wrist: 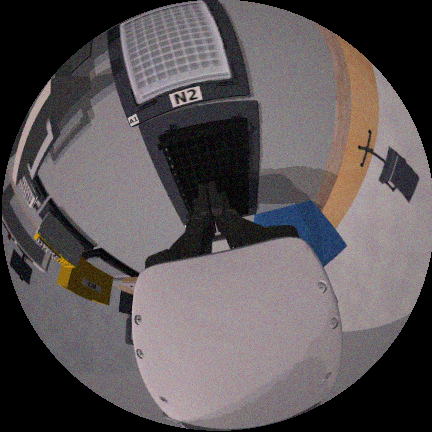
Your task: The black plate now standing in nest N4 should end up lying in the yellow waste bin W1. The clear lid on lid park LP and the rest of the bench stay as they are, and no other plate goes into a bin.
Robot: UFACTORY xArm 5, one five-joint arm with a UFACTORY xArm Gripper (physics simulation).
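Frame: origin at the arm's base, x back, y up, z left, level; millimetres.
Seen in the pictures: gripper, between the fingertips: [209, 193].
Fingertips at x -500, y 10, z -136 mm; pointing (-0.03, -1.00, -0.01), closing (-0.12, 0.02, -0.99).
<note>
Offsets run from my fingertips to a thing's top centre. "*": to the spot under its first point.
The black plate {dy -17, dx -1, dz -7 mm} [215, 147] sits in a dark grey nest {* dy -31, dx -54, dz -57 mm} [254, 130] in the centre of the wrist view, directly beyond N2; the nest's own label is hidden behind the fingers. My gripper [209, 193] is shut with nothing between its fingers. Its tips overlap the near part of the black plate in the view; their exact height over it is hard to tell. The yellow waste bin W1 {dy +77, dx +235, dz +490 mm} [89, 284] stands at the lower left, its label upside down. The clear lid on LP cannot be made out for certain.
Nest N2 {* dy -31, dx -113, dz -43 mm} [241, 75] holds a white plate {* dy -25, dx -148, dz +14 mm} [175, 47] at the top. A blue box {dy +77, dx +170, dz -152 mm} [310, 230] is close to the right of the gripper. Dark frames and a dark grey block {dy +34, dx +38, dz +372 mm} [62, 232] lie at the left. A wooden edge [364, 100] runs along the right.
</note>
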